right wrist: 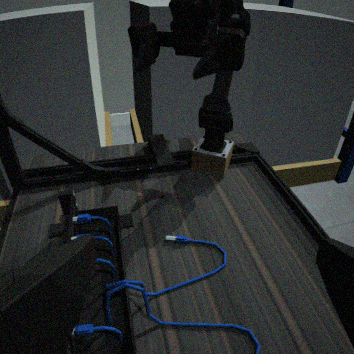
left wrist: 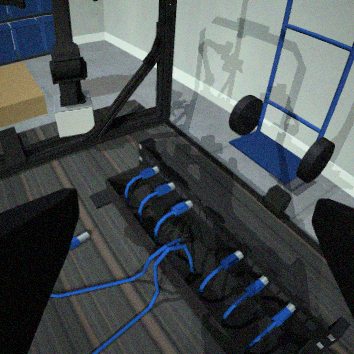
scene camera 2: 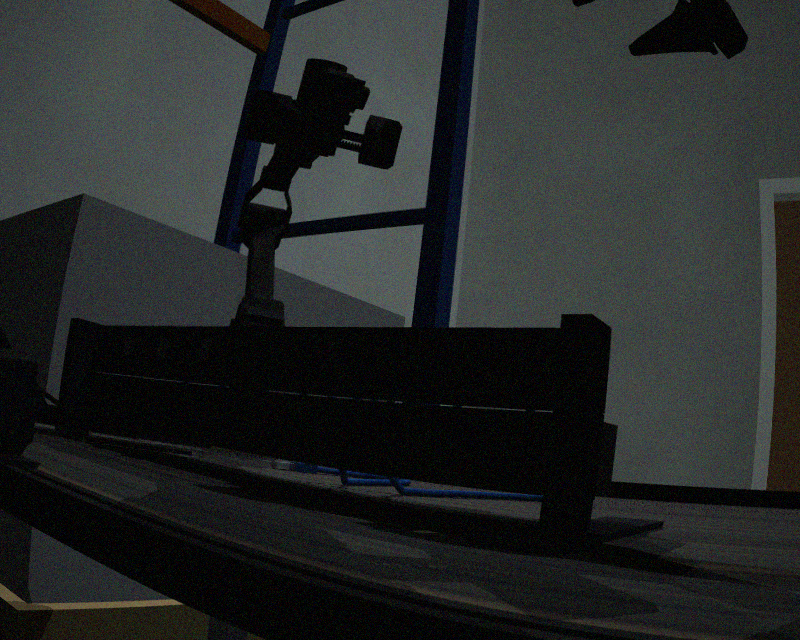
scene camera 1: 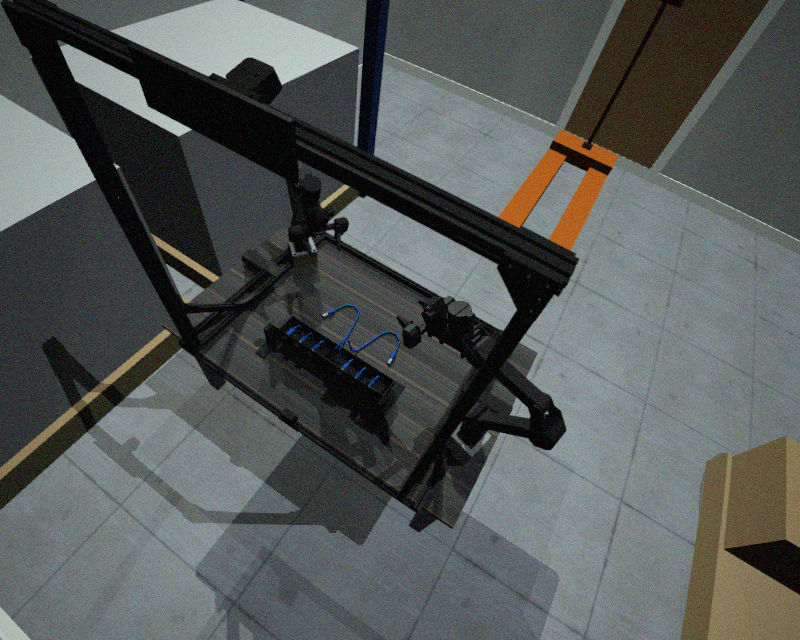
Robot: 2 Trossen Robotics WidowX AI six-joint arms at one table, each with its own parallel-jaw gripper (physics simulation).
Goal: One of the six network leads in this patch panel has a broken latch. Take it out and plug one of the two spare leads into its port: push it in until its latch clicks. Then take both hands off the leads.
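Seen in the pictures: left gripper, fingertip midpoint: [right wrist: 163,72] [left wrist: 200,206] [scene camera 2: 337,125] [scene camera 1: 326,253]; right gripper, fingertip midpoint: [right wrist: 209,250] [left wrist: 58,0] [scene camera 2: 603,28] [scene camera 1: 408,309]; left arm's base at its link origin: [right wrist: 213,145]; right arm's base at its link origin: [left wrist: 71,99] [scene camera 1: 470,434].
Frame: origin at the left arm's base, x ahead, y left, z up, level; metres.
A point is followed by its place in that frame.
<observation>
The black patch panel [scene camera 1: 308,361] [scene camera 2: 320,360] stands on the table with six blue leads in it, three on each side of a middle gap. In the left wrist view their plugs include a far one [left wrist: 150,172] {z 0.021, x 0.685, y 0.039 m} and a near one [left wrist: 283,315] {z 0.026, x 0.409, y -0.149 m}. Which latch is broken is too small to tell. Two spare leads curve from the middle onto the table, one plug [scene camera 1: 325,313] {z -0.060, x 0.317, y 0.003 m} [right wrist: 177,238] {z -0.058, x 0.322, y 0.018 m} towards the left arm, the other plug [scene camera 1: 390,360] {z -0.059, x 0.590, y 0.164 m} [left wrist: 80,240] {z -0.063, x 0.579, y 0.164 m} towards the right arm. My left gripper [scene camera 1: 320,234] [left wrist: 200,206] {z 0.301, x 0.347, y 0.000 m} is open, away from the leads. My right gripper [scene camera 1: 405,327] [right wrist: 209,250] {z 0.328, x 0.636, y 0.148 m} is open above the table, apart from the leads.
A black frame [scene camera 1: 433,206] {z 0.966, x 0.921, y -0.058 m} spans over the wooden table [scene camera 1: 266,293] {z -0.069, x 0.150, y -0.187 m}, with uprights at its ends. Large grey boxes [scene camera 1: 280,113] stand behind the left arm. A blue hand truck [left wrist: 270,155] and cardboard boxes [scene camera 1: 760,493] stand off the table.
</observation>
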